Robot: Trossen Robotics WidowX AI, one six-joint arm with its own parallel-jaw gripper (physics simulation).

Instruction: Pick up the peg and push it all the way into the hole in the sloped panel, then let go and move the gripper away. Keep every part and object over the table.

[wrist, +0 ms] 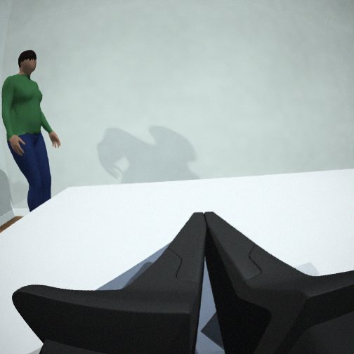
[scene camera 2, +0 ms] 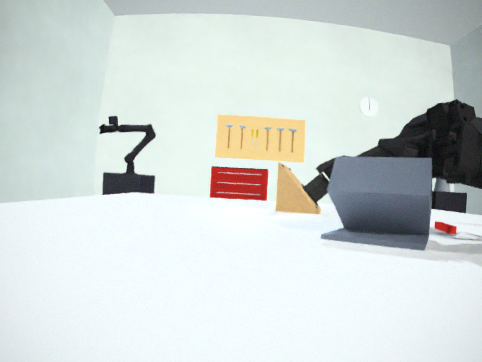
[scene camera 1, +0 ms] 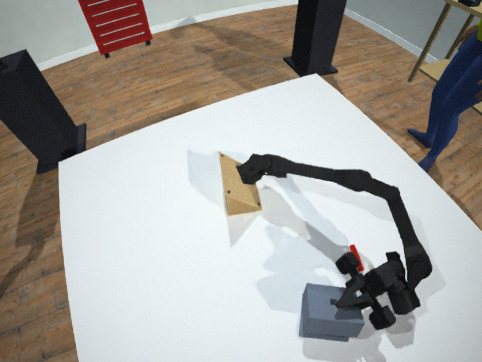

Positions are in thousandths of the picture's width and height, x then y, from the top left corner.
my gripper: wrist 572,623; scene camera 2 785,394; scene camera 1 698,847
